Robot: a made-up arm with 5 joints.
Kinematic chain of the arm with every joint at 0, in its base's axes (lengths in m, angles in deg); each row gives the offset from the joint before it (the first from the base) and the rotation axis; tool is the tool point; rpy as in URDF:
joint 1: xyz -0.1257 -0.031 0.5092 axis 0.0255 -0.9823 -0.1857
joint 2: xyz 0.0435 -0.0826 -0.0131 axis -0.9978 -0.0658 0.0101
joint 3: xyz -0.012 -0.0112 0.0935 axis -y
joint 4: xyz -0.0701 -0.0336 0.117 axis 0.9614 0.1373 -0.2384
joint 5: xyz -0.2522 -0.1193 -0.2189 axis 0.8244 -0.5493 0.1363
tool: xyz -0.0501 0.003 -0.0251 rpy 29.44 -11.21 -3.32
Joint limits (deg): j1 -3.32..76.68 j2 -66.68..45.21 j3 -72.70..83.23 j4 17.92..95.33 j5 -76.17..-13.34
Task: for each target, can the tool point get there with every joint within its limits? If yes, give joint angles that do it. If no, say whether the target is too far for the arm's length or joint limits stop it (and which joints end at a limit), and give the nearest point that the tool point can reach.
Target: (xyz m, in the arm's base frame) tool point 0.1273 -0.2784 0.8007
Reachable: no: joint limits stop it (at a limit: joint 1, joint 3, joint 4, joint 5) | nearest point -0.0143 -0.3678 0.9493 | short by 0.224 m
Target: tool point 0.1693 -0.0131 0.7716
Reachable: no: joint limits stop it (at a limit: joint 1, joint 3, joint 5) | nearest point 0.1595 0.0472 0.5565 | short by 0.224 m
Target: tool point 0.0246 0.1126 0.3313
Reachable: yes | joints 46.02 -51.55 65.42 25.95 -21.40
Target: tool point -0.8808 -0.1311 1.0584
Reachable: no: too far | nearest point -0.5577 -0.1247 0.8172 | short by 0.403 m
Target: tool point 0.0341 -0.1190 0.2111
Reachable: yes | joints 61.60 27.42 56.56 59.35 -69.83
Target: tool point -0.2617 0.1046 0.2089
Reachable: yes | joints 68.91 -15.67 17.65 69.35 -53.45
